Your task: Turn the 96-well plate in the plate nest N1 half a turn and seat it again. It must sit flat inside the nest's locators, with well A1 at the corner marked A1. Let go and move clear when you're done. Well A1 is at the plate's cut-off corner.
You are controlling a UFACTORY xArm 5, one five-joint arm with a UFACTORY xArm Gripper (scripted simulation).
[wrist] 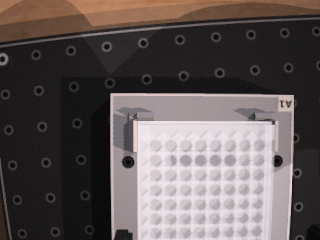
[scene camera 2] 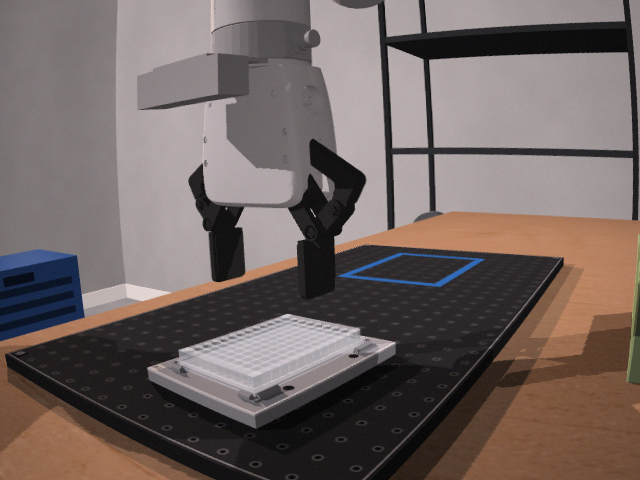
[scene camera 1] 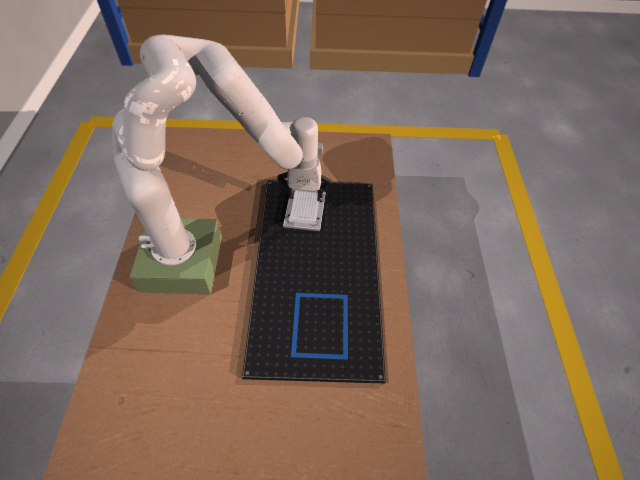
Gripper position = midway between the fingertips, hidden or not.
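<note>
The gripper [scene camera 2: 269, 286] is visible in the scene. A 96-well plate can be seen from scene camera 2 [scene camera 2: 278, 351], from scene camera 1 [scene camera 1: 305, 205] and in the wrist view [wrist: 168, 166], while a grey plate nest [scene camera 2: 257, 421] is in sight too.
</note>
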